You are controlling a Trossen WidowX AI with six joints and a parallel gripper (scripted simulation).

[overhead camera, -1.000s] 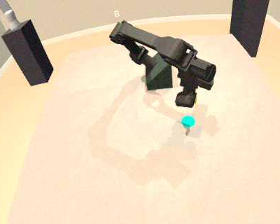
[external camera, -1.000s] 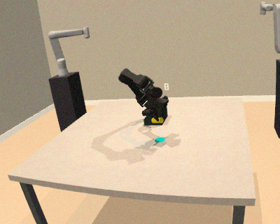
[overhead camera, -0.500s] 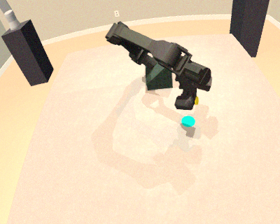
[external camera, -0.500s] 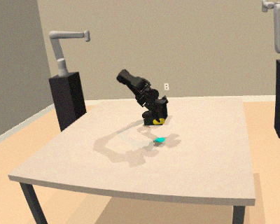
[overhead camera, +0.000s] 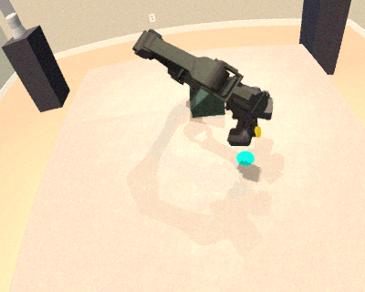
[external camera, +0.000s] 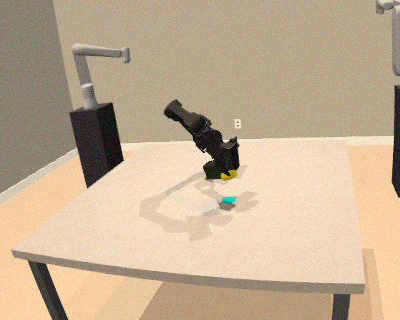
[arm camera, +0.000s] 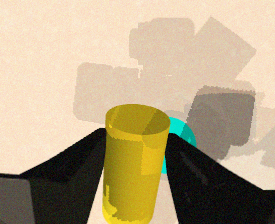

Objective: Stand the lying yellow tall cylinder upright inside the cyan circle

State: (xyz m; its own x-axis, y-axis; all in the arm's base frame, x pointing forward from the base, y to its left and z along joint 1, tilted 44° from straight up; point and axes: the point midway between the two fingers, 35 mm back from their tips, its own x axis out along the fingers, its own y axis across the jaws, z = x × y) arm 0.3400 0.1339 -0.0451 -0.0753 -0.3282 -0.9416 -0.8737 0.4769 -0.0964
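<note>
My gripper tip is now 120 mm above the cyan circle and 30 mm to the left of it. The rest, counted from my gripper tip: yellow cylinder (20 mm to the right, 10 mm below, 10 mm behind).
</note>
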